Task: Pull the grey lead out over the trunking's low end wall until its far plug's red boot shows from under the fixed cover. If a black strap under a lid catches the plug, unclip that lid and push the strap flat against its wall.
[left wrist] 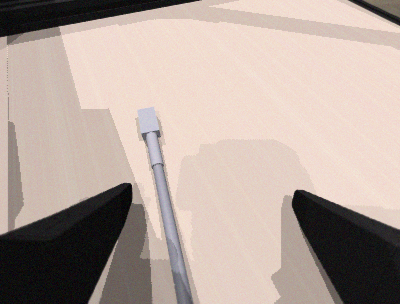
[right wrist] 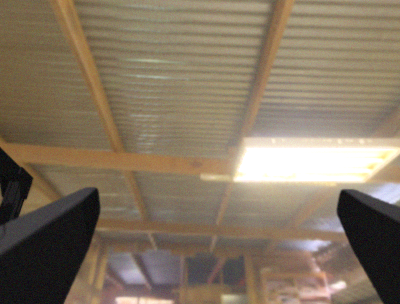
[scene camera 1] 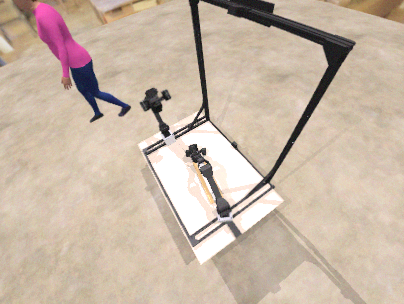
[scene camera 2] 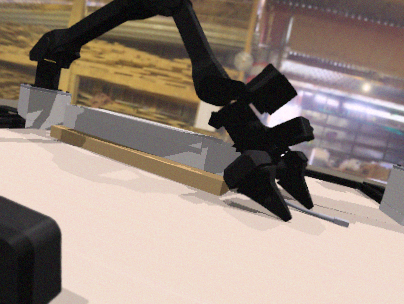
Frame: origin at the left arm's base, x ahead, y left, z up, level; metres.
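Seen in the pictures: left gripper, fingertip midpoint: [left wrist: 213, 194] [scene camera 2: 301, 213]; right gripper, fingertip midpoint: [right wrist: 219, 199] [scene camera 1: 155, 95]; left arm's base at its link origin: [scene camera 1: 224, 212] [scene camera 2: 46, 88]; right arm's base at its link origin: [scene camera 1: 166, 134].
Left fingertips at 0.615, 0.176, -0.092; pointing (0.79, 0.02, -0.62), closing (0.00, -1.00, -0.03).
Observation:
Offsets run from my left fingertips to a thing's top centre, as dx, dy, dz. "pt": to the spot under its first point. Level surfaces: height alone.
The grey trunking {-0.314, -0.076, +0.072} [scene camera 2: 150, 137] lies on a wooden base [scene camera 2: 135, 159] [scene camera 1: 203, 184]; its near end is hidden behind my left gripper in scene camera 2. The grey lead {pt +0.020, +0.031, +0.000} [scene camera 2: 320, 215] [left wrist: 167, 220] lies on the table, its pale near plug {+0.050, +0.044, +0.003} [scene camera 2: 342, 223] [left wrist: 148, 120] pointing away from the trunking. My left gripper [scene camera 2: 299, 213] [left wrist: 213, 194] [scene camera 1: 195, 151] is open, low above the table, with the lead running between its fingers, nearer the finger at the picture's left in the wrist view. My right gripper [right wrist: 219, 199] [scene camera 1: 156, 98] is open, raised and far from the trunking. The far plug, red boot and strap do not show.
A black gantry frame [scene camera 1: 309, 109] stands over the table {dz -0.005} [scene camera 1: 175, 182]. A black rail [scene camera 2: 345, 182] runs behind the lead. A dark rounded block [scene camera 2: 30, 250] is at the lower left of scene camera 2. A person in pink [scene camera 1: 62, 37] stands beyond the table.

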